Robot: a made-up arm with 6 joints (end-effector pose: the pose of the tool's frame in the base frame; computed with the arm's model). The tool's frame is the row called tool. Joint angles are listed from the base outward.
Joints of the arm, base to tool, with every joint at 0 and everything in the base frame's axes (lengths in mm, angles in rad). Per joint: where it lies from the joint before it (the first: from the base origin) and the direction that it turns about. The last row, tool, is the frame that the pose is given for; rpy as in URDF.
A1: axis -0.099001 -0.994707 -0.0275 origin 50.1 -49.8 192
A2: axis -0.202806 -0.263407 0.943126 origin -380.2 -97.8 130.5
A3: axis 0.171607 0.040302 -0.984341 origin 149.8 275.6 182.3
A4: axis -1 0 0 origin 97.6 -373.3 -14.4
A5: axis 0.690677 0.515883 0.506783 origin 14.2 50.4 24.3
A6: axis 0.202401 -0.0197 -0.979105 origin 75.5 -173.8 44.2
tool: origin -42.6 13.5 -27 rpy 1.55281 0.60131 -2.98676
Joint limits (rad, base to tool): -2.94..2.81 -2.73..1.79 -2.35..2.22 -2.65..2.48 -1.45..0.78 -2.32..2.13
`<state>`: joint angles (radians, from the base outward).
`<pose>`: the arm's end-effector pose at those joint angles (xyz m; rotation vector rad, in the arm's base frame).
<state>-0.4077 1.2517 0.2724 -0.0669 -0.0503 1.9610</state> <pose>0.0556 -0.0260 0.6577 0.4868 1.4310 1.6201</pose>
Working (the frame after each row of the table, in the pose's form):
after A1: 0.0501 -0.0498 0.1920 0.0404 0.4055 0.0112
after A2: -0.2475 -0.1596 0.4576 0.0255 0.0008 1.2042
after A3: -0.4484 0.0754 0.6474 0.0580 0.0408 0.9361
after A4: -0.0916 -0.0663 0.6068 0.1199 0.0721 0.9347
after A5: -0.1206 -0.0269 0.6375 0.0988 0.0334 0.9083
after A6: 0.0655 -0.0767 0.6651 0.3615 0.2251 -1.0313

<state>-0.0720 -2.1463 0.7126 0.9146 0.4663 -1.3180</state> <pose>-0.5237 -0.1478 0.5770 1.2737 0.7273 2.0729</pose>
Working (the frame after each row of the table, in the pose's form):
after A1: 0.0501 -0.0498 0.1920 0.0071 0.0716 0.0020
after A2: -0.3196 -0.1494 0.3487 0.3675 0.6167 -2.0429
after A3: -0.1632 -0.4767 0.3502 0.2712 0.7043 -2.7575
after A4: -0.3711 -0.1773 0.4775 0.0627 1.8219 -2.1309
after A5: -0.3660 -0.2102 0.4304 0.6034 1.4794 -2.2964
after A6: -0.5242 -0.1856 0.5410 1.0695 0.8822 -1.0711

